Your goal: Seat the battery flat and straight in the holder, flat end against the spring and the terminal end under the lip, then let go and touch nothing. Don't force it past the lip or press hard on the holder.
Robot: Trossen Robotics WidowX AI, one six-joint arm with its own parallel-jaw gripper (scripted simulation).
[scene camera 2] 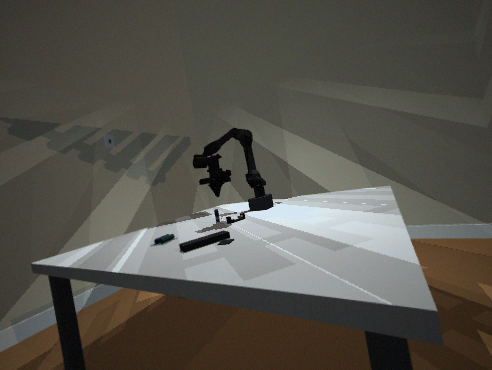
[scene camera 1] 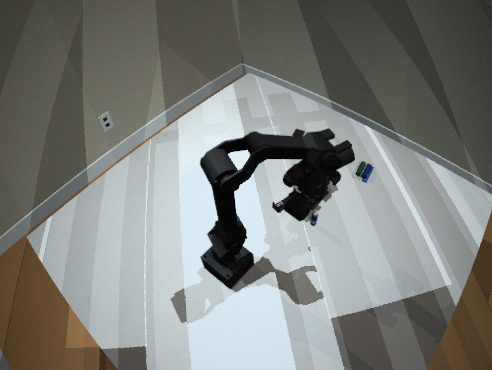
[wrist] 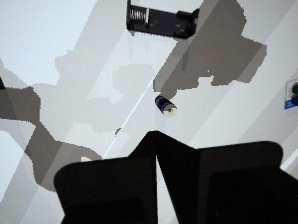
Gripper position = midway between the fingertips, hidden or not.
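Note:
Holding nothing, the gripper [scene camera 1: 311,208] is shut; the wrist view shows the gripper [wrist: 153,135] as well.

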